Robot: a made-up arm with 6 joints. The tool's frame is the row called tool.
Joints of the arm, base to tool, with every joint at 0 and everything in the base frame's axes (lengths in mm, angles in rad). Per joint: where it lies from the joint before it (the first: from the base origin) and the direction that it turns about. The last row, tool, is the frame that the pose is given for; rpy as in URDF.
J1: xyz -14.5 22.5 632 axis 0 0 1
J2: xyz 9 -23.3 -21.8 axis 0 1 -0.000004
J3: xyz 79.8 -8.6 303.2 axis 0 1 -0.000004
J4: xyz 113.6 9.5 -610.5 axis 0 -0.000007 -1
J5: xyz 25.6 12.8 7.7 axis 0 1 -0.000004
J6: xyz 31.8 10.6 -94.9 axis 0 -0.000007 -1
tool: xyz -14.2 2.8 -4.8 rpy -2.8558 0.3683 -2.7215
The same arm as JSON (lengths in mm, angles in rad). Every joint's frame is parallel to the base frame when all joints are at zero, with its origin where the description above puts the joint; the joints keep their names.
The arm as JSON. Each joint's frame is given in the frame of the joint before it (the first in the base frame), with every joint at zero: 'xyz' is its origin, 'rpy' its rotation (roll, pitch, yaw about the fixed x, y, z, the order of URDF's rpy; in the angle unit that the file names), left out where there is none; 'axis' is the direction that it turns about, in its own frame. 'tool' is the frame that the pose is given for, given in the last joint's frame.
{"units": {"length": "mm", "angle": "rad"}, "joints": [
  {"name": "J1", "type": "revolute", "origin": {"xyz": [-14.5, 22.5, 632.0]}, "axis": [0.0, 0.0, 1.0]},
  {"name": "J2", "type": "revolute", "origin": {"xyz": [9.0, -23.3, -21.8]}, "axis": [0.0, 1.0, 0.0]},
  {"name": "J3", "type": "revolute", "origin": {"xyz": [79.8, -8.6, 303.2]}, "axis": [0.0, 1.0, 0.0]},
  {"name": "J4", "type": "revolute", "origin": {"xyz": [113.6, 9.5, -610.5]}, "axis": [0.0, 0.0, -1.0]},
  {"name": "J5", "type": "revolute", "origin": {"xyz": [25.6, 12.8, 7.7]}, "axis": [0.0, 1.0, 0.0]},
  {"name": "J6", "type": "revolute", "origin": {"xyz": [31.8, 10.6, -94.9]}, "axis": [0.0, 0.0, -1.0]}
], "tool": {"origin": {"xyz": [-14.2, 2.8, -4.8], "rpy": [-2.8558, 0.3683, -2.7215]}}}

